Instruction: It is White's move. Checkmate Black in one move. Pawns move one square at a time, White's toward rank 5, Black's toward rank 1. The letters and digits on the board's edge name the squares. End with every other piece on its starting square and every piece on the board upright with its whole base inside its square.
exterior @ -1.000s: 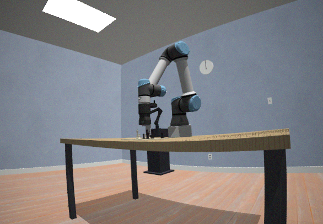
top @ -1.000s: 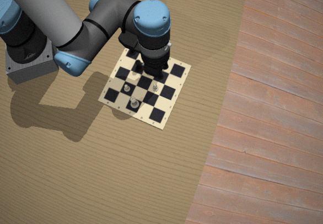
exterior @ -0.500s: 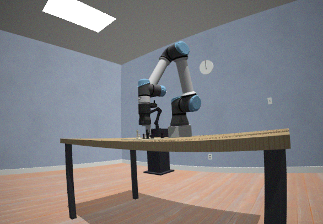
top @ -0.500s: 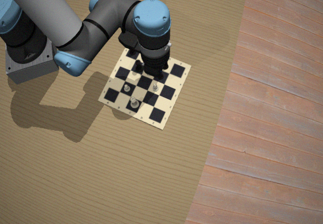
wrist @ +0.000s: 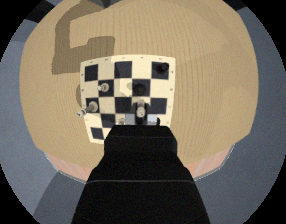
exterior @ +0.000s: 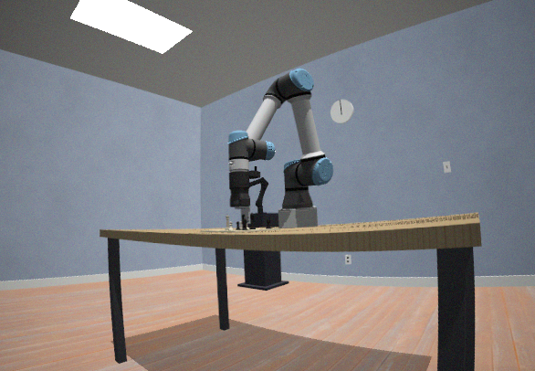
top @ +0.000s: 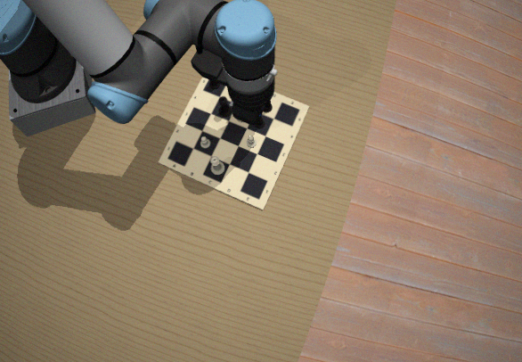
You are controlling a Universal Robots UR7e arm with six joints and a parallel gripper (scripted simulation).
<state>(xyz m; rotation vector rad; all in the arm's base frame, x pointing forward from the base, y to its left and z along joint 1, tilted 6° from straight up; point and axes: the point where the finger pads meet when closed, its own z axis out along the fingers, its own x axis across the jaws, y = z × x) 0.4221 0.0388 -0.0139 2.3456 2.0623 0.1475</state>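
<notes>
Right now the dark chess piece is 3 cm behind my hand and 1 cm below it. Also, from my hand: chessboard: 4 cm to the right, 4 cm below.
</notes>
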